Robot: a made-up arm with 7 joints.
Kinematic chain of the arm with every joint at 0, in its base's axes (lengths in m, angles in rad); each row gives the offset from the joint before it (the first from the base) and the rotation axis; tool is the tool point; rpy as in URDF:
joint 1: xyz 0 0 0 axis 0.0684 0.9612 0.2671
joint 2: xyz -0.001 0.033 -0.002 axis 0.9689 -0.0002 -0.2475
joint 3: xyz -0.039 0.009 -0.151 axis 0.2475 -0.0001 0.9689
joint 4: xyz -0.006 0 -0.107 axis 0.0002 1 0
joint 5: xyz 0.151 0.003 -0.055 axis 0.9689 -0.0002 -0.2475
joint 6: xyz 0.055 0 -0.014 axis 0.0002 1 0
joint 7: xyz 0.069 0 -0.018 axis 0.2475 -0.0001 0.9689
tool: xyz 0 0 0 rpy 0 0.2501 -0.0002
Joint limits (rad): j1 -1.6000..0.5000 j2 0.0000..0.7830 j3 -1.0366..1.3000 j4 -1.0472..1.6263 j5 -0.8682..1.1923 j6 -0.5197..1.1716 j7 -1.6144..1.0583
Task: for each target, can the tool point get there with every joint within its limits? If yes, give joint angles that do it. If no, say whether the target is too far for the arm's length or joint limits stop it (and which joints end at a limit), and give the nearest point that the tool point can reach.
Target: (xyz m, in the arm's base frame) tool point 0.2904 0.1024 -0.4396
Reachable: yes | joints -0.4657 0.2734 -0.2866 0.8190 0.5841 0.3646 0.6137
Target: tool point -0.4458 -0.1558 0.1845
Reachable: no: joint limits stop it (at a limit: joint 1, joint 2, joint 3, joint 4) | nearest point -0.0023 -0.1217 0.0509 | short by 0.464 m
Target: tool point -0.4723 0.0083 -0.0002
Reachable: no: joint limits stop it (at a limit: joint 1, joint 4, joint 6) | nearest point -0.3989 0.0568 -0.3170 | short by 0.329 m
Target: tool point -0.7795 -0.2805 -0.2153
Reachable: no: too far | nearest point -0.3867 -0.0170 -0.3320 | short by 0.487 m
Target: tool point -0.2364 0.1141 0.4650
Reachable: no: joint limits stop it (at a limit: joint 1, joint 2) | nearest point 0.0305 0.1424 0.2095 | short by 0.371 m
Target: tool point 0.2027 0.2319 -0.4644
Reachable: yes | joints -0.6055 0.3970 0.4584 1.4129 0.1057 0.6437 0.3482
